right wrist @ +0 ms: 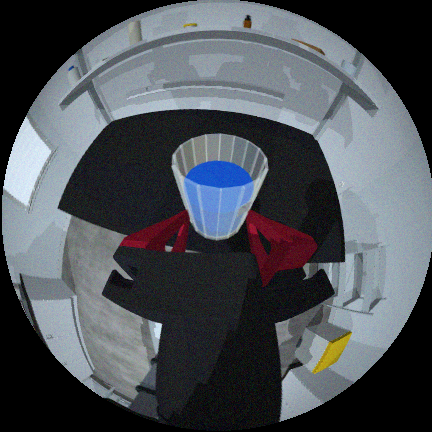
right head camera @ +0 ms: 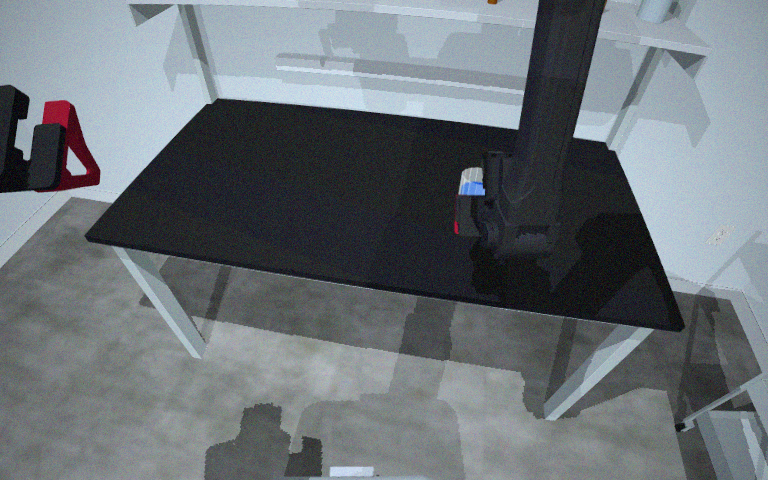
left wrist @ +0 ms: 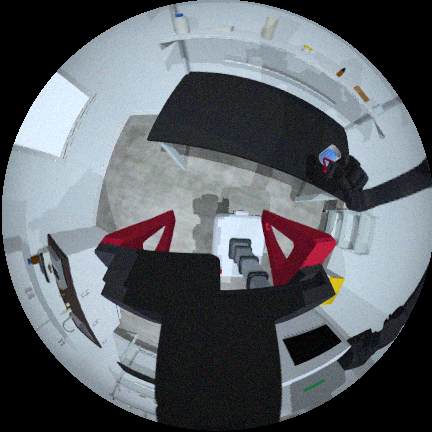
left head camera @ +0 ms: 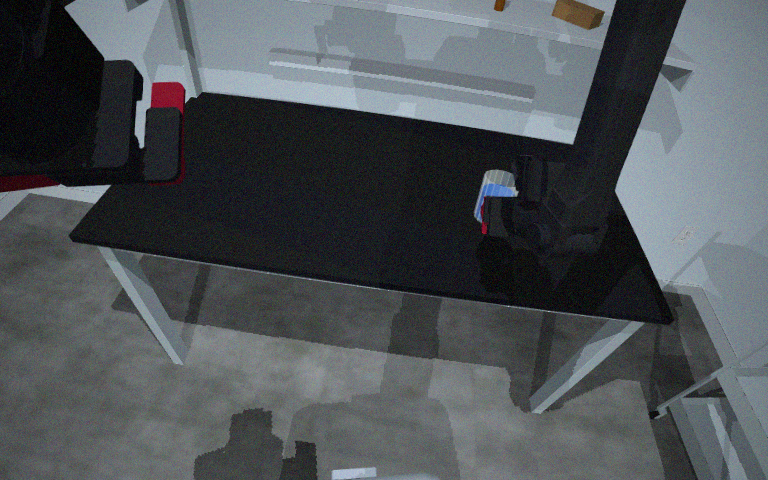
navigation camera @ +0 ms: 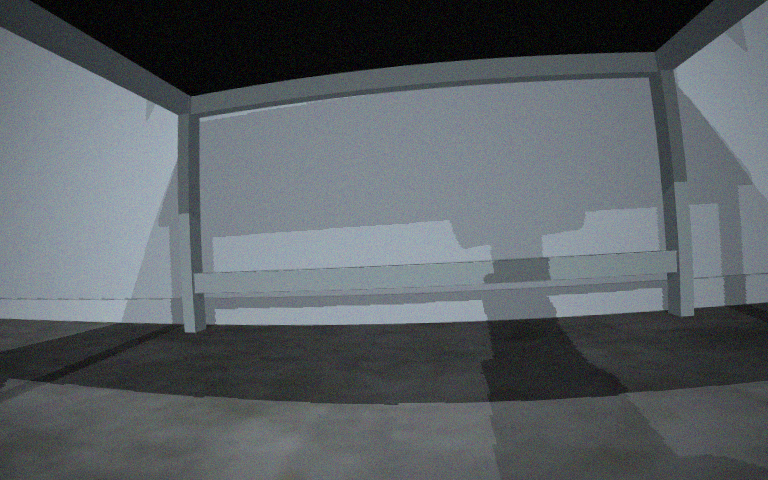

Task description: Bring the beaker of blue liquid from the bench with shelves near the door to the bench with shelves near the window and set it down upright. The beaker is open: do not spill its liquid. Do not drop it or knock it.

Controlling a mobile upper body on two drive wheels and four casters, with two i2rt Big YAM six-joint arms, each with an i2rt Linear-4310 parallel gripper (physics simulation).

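Note:
The clear beaker of blue liquid [left head camera: 496, 189] [right head camera: 471, 183] [left wrist: 329, 154] [right wrist: 218, 192] is upright, its liquid level and below the rim. My right gripper [right wrist: 217, 214] is shut on it and holds it over the right part of the black bench top [left head camera: 317, 186] [right head camera: 317, 192] [left wrist: 235, 110] [right wrist: 135, 165]. A dark shadow lies on the top below and to the right of the gripper. Whether the beaker's base touches the top cannot be told. My left gripper [left wrist: 217, 214] is open and empty, off to the left of the bench in the head views.
A shelf [left head camera: 430, 16] [right head camera: 362, 11] [right wrist: 220, 36] runs above the bench's back, bearing a brown block [left head camera: 577, 14], an amber bottle [right wrist: 247, 22] and other items. A window [left wrist: 52, 115] [right wrist: 25, 160] is at the left. A white-framed rack [left head camera: 719, 418] stands at the lower right.

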